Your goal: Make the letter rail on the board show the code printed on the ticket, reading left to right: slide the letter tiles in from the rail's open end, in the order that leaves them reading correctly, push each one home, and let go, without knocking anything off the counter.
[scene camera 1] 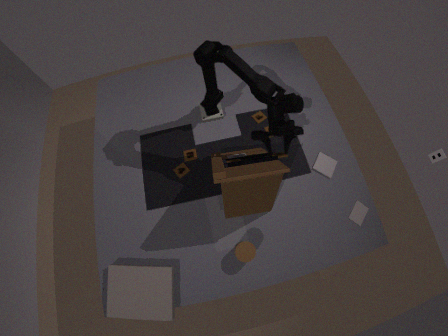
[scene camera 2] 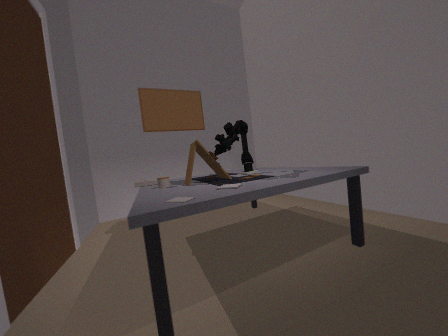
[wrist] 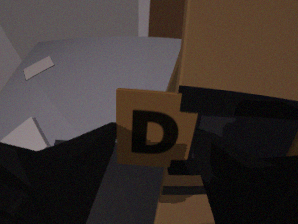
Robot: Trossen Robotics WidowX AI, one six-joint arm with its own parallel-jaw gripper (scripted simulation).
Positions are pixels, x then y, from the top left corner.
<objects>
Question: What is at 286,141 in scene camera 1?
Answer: My gripper.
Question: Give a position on a slanted wooden board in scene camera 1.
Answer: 249,186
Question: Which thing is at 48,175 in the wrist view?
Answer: My gripper.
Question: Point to a white box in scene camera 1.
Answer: At 140,292
</objects>
